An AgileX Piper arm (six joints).
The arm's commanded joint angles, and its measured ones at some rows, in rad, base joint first. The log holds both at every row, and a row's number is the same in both.
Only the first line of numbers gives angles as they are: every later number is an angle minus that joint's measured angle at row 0.
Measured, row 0: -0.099 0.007 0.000 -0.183 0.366 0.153
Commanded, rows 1 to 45: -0.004 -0.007 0.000 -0.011 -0.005 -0.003; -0.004 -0.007 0.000 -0.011 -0.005 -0.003; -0.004 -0.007 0.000 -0.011 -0.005 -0.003; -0.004 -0.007 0.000 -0.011 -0.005 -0.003; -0.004 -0.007 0.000 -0.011 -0.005 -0.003; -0.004 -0.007 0.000 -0.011 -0.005 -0.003; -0.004 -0.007 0.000 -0.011 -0.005 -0.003; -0.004 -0.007 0.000 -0.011 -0.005 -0.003; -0.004 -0.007 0.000 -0.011 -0.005 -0.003; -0.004 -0.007 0.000 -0.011 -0.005 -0.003; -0.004 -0.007 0.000 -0.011 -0.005 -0.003; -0.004 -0.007 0.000 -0.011 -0.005 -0.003; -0.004 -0.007 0.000 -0.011 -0.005 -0.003; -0.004 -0.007 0.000 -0.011 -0.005 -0.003; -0.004 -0.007 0.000 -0.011 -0.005 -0.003; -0.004 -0.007 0.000 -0.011 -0.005 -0.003; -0.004 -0.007 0.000 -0.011 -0.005 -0.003; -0.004 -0.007 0.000 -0.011 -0.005 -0.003; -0.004 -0.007 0.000 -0.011 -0.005 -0.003; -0.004 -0.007 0.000 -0.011 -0.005 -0.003; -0.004 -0.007 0.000 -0.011 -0.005 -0.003; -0.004 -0.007 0.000 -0.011 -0.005 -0.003; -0.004 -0.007 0.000 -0.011 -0.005 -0.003; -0.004 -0.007 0.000 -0.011 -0.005 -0.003; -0.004 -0.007 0.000 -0.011 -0.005 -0.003; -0.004 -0.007 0.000 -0.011 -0.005 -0.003; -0.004 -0.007 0.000 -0.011 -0.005 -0.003; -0.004 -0.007 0.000 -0.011 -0.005 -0.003; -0.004 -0.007 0.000 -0.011 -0.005 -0.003; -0.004 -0.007 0.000 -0.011 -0.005 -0.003; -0.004 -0.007 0.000 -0.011 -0.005 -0.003; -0.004 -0.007 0.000 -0.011 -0.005 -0.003; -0.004 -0.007 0.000 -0.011 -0.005 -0.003; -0.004 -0.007 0.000 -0.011 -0.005 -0.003; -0.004 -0.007 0.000 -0.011 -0.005 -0.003; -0.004 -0.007 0.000 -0.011 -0.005 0.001; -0.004 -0.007 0.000 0.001 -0.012 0.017; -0.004 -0.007 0.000 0.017 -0.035 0.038; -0.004 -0.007 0.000 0.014 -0.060 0.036; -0.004 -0.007 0.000 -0.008 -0.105 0.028; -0.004 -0.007 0.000 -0.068 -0.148 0.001; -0.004 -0.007 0.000 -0.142 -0.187 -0.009; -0.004 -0.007 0.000 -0.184 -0.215 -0.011; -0.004 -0.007 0.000 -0.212 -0.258 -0.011; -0.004 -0.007 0.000 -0.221 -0.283 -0.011
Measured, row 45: 0.000 0.000 0.002 -0.103 -0.146 0.005
